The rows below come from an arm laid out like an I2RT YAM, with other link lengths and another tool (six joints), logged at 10 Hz.
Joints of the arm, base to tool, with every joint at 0 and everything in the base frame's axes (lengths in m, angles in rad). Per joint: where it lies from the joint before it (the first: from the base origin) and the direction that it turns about. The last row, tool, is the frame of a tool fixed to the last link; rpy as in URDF.
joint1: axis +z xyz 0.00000 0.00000 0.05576
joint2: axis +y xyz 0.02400 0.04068 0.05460
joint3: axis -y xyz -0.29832 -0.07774 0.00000
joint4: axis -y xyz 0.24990 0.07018 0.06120
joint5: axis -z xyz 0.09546 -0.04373 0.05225
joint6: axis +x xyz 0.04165 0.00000 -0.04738
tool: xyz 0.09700 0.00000 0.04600 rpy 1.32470 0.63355 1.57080
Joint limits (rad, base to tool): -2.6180..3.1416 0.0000..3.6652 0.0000..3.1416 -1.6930..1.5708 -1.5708..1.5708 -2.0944..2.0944
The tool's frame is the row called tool.
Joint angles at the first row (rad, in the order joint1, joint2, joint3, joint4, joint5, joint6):
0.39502, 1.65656, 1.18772, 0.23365, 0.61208, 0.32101
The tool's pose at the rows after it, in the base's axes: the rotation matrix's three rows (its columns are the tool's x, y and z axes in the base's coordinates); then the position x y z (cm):
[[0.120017, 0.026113, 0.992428], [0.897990, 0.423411, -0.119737], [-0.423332, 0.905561, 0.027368]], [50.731, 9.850, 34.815]
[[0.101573, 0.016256, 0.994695], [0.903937, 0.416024, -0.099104], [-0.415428, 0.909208, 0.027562]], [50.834, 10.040, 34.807]
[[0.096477, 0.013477, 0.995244], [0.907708, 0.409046, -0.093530], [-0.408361, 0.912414, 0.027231]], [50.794, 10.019, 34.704]
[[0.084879, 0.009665, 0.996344], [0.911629, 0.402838, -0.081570], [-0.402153, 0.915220, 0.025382]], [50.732, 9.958, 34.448]
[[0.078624, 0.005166, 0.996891], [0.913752, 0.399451, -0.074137], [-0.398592, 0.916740, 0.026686]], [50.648, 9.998, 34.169]
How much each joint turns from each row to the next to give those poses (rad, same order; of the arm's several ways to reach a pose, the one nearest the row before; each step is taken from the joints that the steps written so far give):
-0.00649, -0.00155, -0.00497, 0.00114, -0.01145, 0.00229
-0.00229, -0.00036, -0.00115, 0.00384, -0.02442, 0.00229
-0.00152, -0.00230, -0.00570, 0.00341, -0.00876, 0.00610
-0.00419, -0.00417, -0.01296, 0.00840, -0.01755, 0.00344
-0.00041, -0.00153, -0.01411, 0.01487, -0.00841, 0.00114

